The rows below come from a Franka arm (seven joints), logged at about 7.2 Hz.
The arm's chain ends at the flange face. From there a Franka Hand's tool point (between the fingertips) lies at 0.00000 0.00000 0.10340 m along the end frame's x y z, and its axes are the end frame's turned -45 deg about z.
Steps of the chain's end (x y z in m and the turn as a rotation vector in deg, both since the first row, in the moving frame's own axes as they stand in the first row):
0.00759 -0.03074 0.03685 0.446 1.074 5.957
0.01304 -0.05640 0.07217 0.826 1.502 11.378
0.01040 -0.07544 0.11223 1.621 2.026 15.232
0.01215 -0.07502 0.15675 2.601 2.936 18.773
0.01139 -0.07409 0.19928 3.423 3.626 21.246
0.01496 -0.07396 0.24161 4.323 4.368 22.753
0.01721 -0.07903 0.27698 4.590 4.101 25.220
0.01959 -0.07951 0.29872 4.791 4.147 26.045
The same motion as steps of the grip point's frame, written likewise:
0.02900 -0.01547 0.03683 -0.444 1.075 5.957
0.05197 -0.02951 0.07212 -0.478 1.646 11.378
0.06523 -0.04486 0.11212 -0.286 2.579 15.232
0.06850 -0.04289 0.15651 -0.237 3.915 18.773
0.06918 -0.04244 0.19889 -0.144 4.984 21.246
0.07365 -0.03949 0.24102 -0.032 6.145 22.753
0.07890 -0.04192 0.27639 0.346 6.145 25.220
0.08125 -0.04062 0.29810 0.455 6.320 26.045

